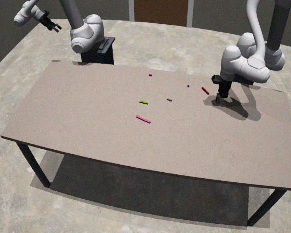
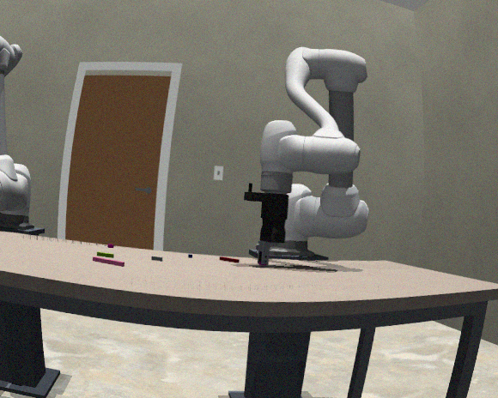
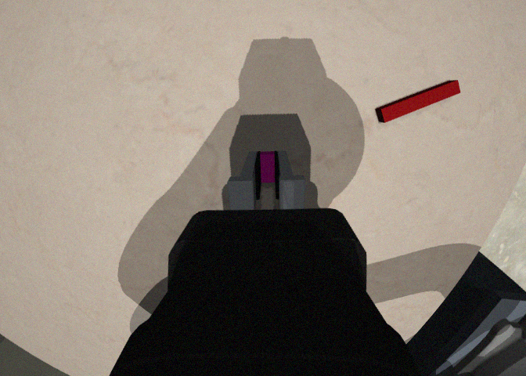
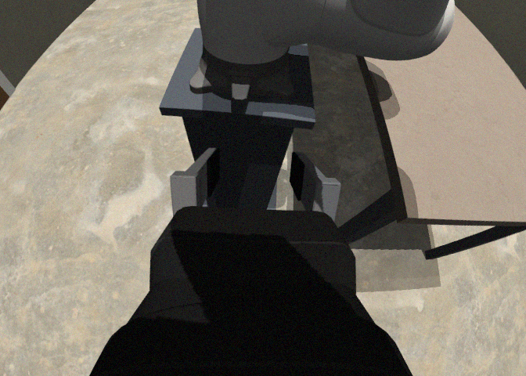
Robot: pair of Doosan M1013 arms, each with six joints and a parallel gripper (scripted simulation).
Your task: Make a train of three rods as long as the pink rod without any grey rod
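The red rod lies 9 cm behind my left hand, 8 cm to the right of it and 2 cm below it. Round my left hand: blue rod (11 cm behind, 20 cm to the right, 2 cm below); then lime rod (11 cm ahead, 45 cm to the right, 2 cm below); then grey rod (5 cm ahead, 30 cm to the right, 2 cm below).
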